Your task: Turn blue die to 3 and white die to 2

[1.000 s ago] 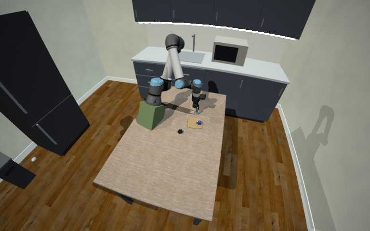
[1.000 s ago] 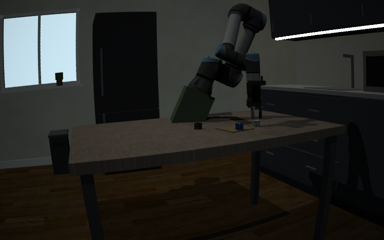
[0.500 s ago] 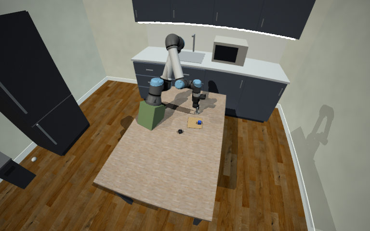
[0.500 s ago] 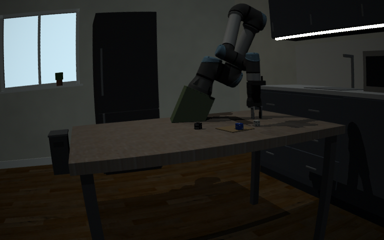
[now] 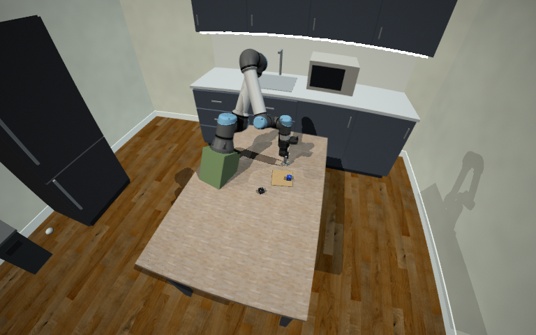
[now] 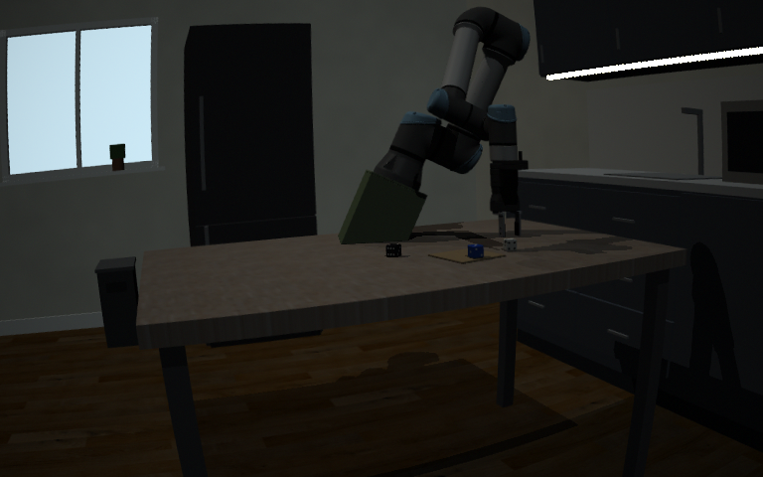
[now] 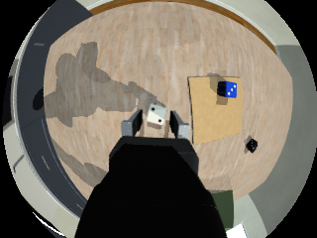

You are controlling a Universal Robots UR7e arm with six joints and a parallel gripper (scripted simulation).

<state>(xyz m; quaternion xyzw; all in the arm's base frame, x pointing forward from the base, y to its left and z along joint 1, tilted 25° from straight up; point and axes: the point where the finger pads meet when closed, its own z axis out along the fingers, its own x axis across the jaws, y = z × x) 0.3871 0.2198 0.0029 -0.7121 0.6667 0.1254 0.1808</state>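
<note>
Now: the white die 4 cm below my hand. Also, from my hand: black die: 30 cm to the right, 6 cm behind, 4 cm below; then blue die: 13 cm to the right, 7 cm ahead, 4 cm below; then tan mat: 14 cm to the right, 5 cm below, 2 cm ahead.
</note>
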